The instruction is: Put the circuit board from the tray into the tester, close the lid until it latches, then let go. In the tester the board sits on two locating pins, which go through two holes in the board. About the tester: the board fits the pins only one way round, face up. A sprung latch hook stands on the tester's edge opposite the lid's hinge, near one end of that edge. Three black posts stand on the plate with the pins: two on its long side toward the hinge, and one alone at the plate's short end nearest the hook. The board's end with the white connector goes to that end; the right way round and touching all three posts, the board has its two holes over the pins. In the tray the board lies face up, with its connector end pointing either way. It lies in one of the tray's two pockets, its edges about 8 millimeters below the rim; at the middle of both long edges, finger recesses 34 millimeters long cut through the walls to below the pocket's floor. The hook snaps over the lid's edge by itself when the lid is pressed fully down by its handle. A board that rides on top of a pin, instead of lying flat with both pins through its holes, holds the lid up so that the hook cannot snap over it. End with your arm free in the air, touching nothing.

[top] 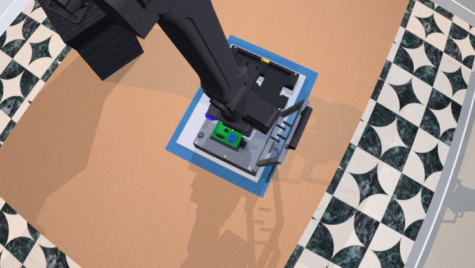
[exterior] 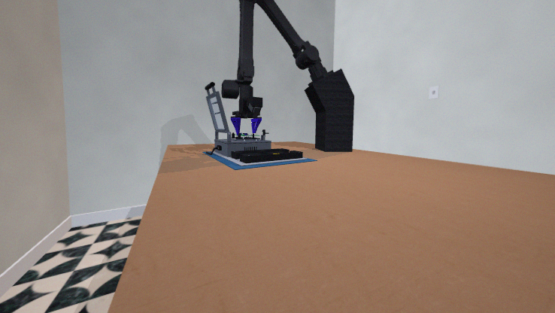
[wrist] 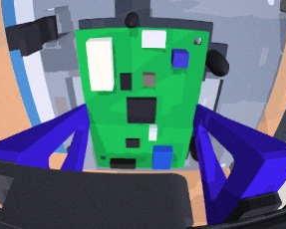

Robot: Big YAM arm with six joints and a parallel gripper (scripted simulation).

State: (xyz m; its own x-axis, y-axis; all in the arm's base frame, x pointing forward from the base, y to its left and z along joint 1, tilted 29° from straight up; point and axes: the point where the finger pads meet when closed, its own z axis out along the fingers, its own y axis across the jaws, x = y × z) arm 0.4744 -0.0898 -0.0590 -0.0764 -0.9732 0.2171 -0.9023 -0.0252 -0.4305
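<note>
The green circuit board is right at my hand. Round my hand: black plate 2 cm below, 1 cm to the left, 1 cm ahead; tester 4 cm ahead, 3 cm to the left, 3 cm above; dark latch hook 6 cm to the left, 5 cm behind.
</note>
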